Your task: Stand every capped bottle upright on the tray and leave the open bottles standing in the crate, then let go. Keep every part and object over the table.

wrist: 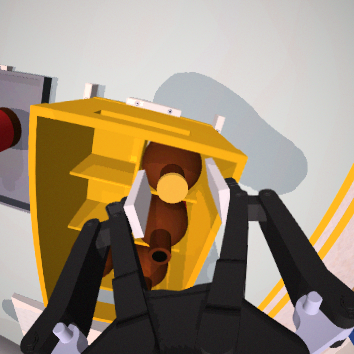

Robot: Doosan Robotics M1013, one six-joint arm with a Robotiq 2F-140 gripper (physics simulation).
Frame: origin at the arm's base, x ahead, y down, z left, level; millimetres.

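Seen in the pictures: gripper, fingertip midpoint: (pixel 176 177).
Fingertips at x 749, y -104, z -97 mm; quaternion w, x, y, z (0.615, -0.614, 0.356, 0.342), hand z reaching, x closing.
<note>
Pixels of each thing's middle, then the offset from my fingertips to it. "spot": a spot on its surface instead.
- brown bottle with a yellow-orange cap, body centre: (pixel 171 162) dx -3, dy +52, dz +5 mm
- yellow crate at the middle of its body: (pixel 127 213) dx -94, dy +50, dz +37 mm
- open brown bottle at a spot on its surface: (pixel 160 256) spot: dx -86, dy -26, dz -11 mm
- red-labelled bottle at a spot on its surface: (pixel 7 129) spot: dx -50, dy +96, dz +266 mm
- grey tray at a spot on its surface: (pixel 47 92) spot: dx +19, dy +130, dz +223 mm
- white block at a spot on its surface: (pixel 219 123) spot: dx +60, dy +107, dz -48 mm
- white bracket at a spot on its surface: (pixel 152 106) spot: dx +49, dy +108, dz +51 mm
A brown bottle with a yellow-orange cap (pixel 172 188) stands in the far right compartment of the yellow crate (pixel 33 165). My gripper (pixel 176 177) is open, with one pad on each side of this cap and nothing held. An open brown bottle (pixel 160 256) stands in the compartment nearer the gripper's base. Another brown bottle (pixel 156 272) shows below it, its mouth hidden or unclear. A bit of brown (pixel 107 265) shows behind the left finger. At the left edge, part of a red-labelled bottle (pixel 7 129) stands over the grey tray (pixel 47 92); its cap is out of view.
The crate's divider walls (pixel 102 167) and its raised far wall (pixel 150 122) are close around the fingers. A white block (pixel 219 123) and a white bracket (pixel 152 106) are at the crate's far side. Yellow floor lines (pixel 330 212) run at the right. A pale panel (pixel 25 310) shows at lower left.
</note>
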